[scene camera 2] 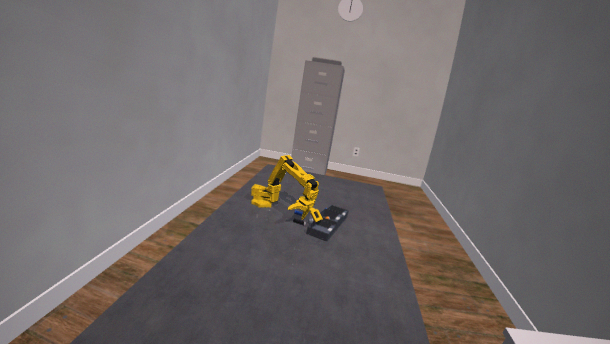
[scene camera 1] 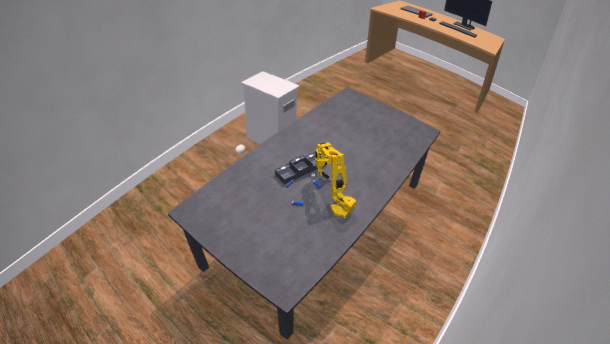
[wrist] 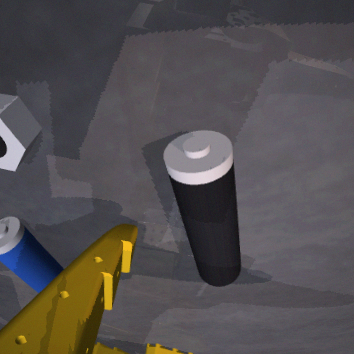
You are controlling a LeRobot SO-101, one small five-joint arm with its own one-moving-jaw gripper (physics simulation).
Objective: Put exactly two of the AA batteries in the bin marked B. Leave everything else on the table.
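Where they show: hand at its tool point: (scene camera 2: 302,218) (scene camera 1: 321,174) (wrist: 134,242); arm's base at its link origin: (scene camera 2: 267,203) (scene camera 1: 338,206) (wrist: 136,350).
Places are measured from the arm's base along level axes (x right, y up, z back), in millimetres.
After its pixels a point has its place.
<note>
My gripper (scene camera 1: 322,172) {x 102, y 15, z -175 mm} (scene camera 2: 304,216) (wrist: 129,235) is open and empty, with one notched jaw at the lower left of the wrist view. It is low over the table, beside a black battery (scene camera 1: 325,175) {x 114, y 11, z -161 mm} (scene camera 2: 299,221) {x 124, y 12, z -169 mm} (wrist: 215,230) {x 123, y 14, z -174 mm} with a pale end cap, which lies past the jaw tip. A blue battery (scene camera 1: 317,184) {x 39, y 12, z -153 mm} (scene camera 2: 298,213) {x 50, y 8, z -152 mm} (wrist: 36,262) {x 53, y 10, z -165 mm} lies partly behind the jaw in the wrist view. Two more blue batteries, one (scene camera 1: 289,183) {x -40, y 10, z -259 mm} by the bins and one (scene camera 1: 298,203) {x -112, y 11, z -146 mm} nearer the arm's base side, lie on the table. The black bin tray (scene camera 1: 298,175) {x 23, y 18, z -256 mm} (scene camera 2: 318,235) {x 201, y 12, z -255 mm} has labels too small to read.
A hex nut (scene camera 1: 313,175) {x 78, y 8, z -207 mm} (wrist: 22,120) {x 90, y 4, z -211 mm} lies between the batteries and the tray. A small orange thing (scene camera 2: 326,218) {x 117, y 45, z -271 mm} is in a compartment of the tray. The arm partly hides the tray's far end in the first scene view. The dark table (scene camera 1: 240,215) {x -332, y 0, z -302 mm} (scene camera 2: 250,285) {x 522, y 0, z -108 mm} bears them all.
</note>
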